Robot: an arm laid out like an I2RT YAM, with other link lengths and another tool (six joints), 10 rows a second.
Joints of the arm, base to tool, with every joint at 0 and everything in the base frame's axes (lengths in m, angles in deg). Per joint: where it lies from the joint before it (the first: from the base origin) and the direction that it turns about. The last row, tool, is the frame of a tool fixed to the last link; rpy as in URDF.
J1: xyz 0 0 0.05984 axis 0 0 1
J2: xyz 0.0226 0.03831 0.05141 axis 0 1 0
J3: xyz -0.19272 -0.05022 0 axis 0 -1 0
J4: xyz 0.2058 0.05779 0.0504 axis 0 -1 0
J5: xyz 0.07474 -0.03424 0.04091 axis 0 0 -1
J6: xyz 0.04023 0 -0.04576 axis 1 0 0
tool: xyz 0.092 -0.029 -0.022 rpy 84.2 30 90
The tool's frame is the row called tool.
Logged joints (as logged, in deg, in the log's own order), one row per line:
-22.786 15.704 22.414 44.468 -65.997 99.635
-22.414 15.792 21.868 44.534 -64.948 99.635
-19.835 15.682 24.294 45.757 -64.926 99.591
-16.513 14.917 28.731 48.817 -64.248 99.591
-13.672 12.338 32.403 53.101 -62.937 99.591
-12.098 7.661 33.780 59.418 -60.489 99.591
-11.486 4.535 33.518 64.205 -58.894 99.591
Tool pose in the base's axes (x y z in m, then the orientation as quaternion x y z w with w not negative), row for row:
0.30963 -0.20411 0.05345 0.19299 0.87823 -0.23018 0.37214
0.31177 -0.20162 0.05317 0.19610 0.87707 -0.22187 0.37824
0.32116 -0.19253 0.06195 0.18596 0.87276 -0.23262 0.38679
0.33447 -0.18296 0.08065 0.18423 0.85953 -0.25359 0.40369
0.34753 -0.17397 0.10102 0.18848 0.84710 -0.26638 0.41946
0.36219 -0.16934 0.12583 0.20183 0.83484 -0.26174 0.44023
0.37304 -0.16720 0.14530 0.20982 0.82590 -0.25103 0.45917
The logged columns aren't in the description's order. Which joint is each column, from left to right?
Columns, left to right: J1, J4, J5, J3, J6, J2.
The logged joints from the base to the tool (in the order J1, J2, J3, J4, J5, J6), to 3 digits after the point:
-22.786 99.635 44.468 15.704 22.414 -65.997
-22.414 99.635 44.534 15.792 21.868 -64.948
-19.835 99.591 45.757 15.682 24.294 -64.926
-16.513 99.591 48.817 14.917 28.731 -64.248
-13.672 99.591 53.101 12.338 32.403 -62.937
-12.098 99.591 59.418 7.661 33.780 -60.489
-11.486 99.591 64.205 4.535 33.518 -58.894

